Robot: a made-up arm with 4 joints.
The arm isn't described. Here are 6 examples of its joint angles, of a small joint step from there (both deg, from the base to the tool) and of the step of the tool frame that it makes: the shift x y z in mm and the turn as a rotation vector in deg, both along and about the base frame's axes.
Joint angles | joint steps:
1: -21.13 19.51 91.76 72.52 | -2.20 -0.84 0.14 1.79
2: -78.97 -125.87 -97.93 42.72 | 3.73 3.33 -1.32 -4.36
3: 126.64 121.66 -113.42 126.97 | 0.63 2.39 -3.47 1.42
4: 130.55 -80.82 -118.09 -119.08 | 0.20 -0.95 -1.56 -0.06
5: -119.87 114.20 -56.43 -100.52 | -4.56 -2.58 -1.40 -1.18
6: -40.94 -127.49 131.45 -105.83 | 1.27 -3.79 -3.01 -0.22
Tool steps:
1: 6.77 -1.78 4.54 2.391 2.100 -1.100
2: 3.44 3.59 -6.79 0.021 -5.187 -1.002
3: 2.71 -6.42 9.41 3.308 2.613 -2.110
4: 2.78 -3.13 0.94 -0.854 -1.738 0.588
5: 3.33 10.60 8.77 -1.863 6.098 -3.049
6: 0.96 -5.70 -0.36 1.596 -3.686 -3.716
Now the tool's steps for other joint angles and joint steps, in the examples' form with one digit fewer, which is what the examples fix.
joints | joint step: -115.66 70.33 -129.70 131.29 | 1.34 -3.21 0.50 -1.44
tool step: 13.1 -3.3 -4.4 -2.76 -1.47 -3.48
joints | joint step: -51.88 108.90 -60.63 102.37 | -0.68 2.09 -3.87 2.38
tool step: 4.4 -0.4 -6.9 -4.43 3.94 1.88
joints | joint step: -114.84 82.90 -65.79 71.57 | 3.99 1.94 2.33 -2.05
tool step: -13.9 -3.4 21.5 0.61 -6.40 -0.16
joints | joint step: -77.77 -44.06 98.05 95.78 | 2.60 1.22 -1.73 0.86
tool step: -1.4 7.3 24.3 1.06 -3.87 0.63
